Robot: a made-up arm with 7 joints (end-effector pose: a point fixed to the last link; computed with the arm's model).
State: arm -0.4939 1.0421 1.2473 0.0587 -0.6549 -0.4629 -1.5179
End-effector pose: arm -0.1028 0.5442 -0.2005 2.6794 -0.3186 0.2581
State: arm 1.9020 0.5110 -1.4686 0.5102 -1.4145 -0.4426 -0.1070
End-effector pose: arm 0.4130 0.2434 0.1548 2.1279 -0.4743 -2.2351
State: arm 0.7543 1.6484 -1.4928 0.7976 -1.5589 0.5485 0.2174
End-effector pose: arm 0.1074 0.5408 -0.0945 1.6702 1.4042 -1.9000
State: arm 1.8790 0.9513 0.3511 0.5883 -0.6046 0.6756 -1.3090
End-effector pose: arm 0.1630 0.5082 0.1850 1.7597 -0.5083 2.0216
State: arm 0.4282 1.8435 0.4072 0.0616 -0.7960 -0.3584 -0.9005
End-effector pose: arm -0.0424 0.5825 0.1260 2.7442 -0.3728 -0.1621
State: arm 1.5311 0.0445 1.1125 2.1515 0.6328 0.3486 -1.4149
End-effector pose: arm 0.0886 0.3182 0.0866 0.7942 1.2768 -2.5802
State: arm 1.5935 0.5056 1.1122 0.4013 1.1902 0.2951 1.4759
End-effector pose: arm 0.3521 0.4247 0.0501 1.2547 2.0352 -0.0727
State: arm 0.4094 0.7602 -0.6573 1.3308 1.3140 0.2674 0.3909
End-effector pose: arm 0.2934 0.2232 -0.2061 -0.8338 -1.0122 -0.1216
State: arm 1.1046 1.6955 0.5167 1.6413 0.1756 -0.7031 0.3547
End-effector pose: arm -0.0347 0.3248 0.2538 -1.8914 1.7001 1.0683
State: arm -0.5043 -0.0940 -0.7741 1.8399 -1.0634 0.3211 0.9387
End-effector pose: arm 0.0764 -0.0468 -0.2089 -0.5773 -0.7444 -1.5408
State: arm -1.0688 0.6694 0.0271 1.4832 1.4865 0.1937 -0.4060
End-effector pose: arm -0.0503 0.2908 -0.3041 0.1891 -0.1051 0.8413
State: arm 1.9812 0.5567 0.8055 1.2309 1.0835 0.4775 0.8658
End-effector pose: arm 0.0961 0.4349 0.2152 0.8726 2.2992 0.4478
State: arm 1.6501 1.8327 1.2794 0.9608 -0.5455 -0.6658 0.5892
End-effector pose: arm -0.2831 0.4360 0.0350 -2.5517 1.4015 -0.8029
